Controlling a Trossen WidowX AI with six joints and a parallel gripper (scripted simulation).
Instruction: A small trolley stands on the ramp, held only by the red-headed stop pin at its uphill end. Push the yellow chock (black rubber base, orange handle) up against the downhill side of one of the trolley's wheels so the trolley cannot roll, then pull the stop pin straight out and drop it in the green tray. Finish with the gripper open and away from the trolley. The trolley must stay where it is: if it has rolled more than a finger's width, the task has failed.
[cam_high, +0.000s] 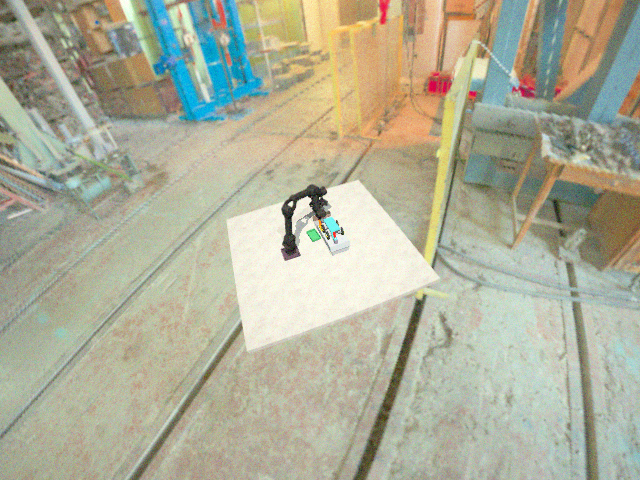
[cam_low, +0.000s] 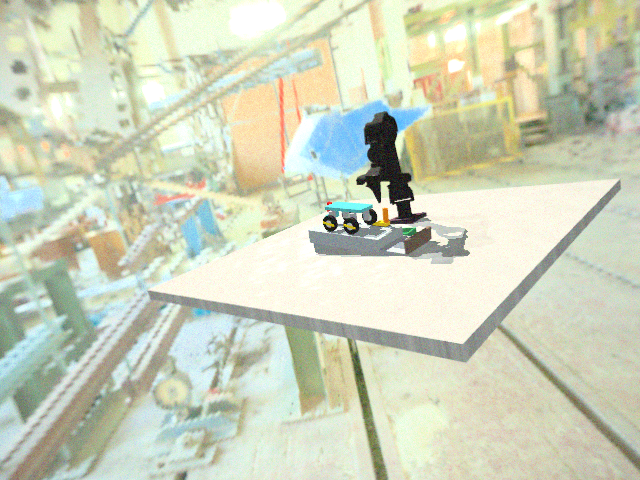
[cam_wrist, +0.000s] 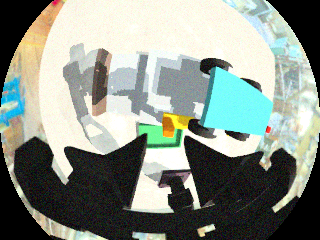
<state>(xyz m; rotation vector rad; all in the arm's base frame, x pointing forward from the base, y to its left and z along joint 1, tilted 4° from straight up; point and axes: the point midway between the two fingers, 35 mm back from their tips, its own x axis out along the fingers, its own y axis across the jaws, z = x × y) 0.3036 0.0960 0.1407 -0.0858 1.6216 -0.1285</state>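
The red-headed stop pin lies 240 mm to the right of my gripper tip, 10 mm below it and 10 mm ahead of it. From my gripper tip the other things lie so: trolley: 130 mm to the right, 40 mm ahead, 30 mm below; grey ramp: 130 mm to the right, 90 mm below, 40 mm ahead; yellow chock: 60 mm below, 30 mm to the right, 10 mm behind.
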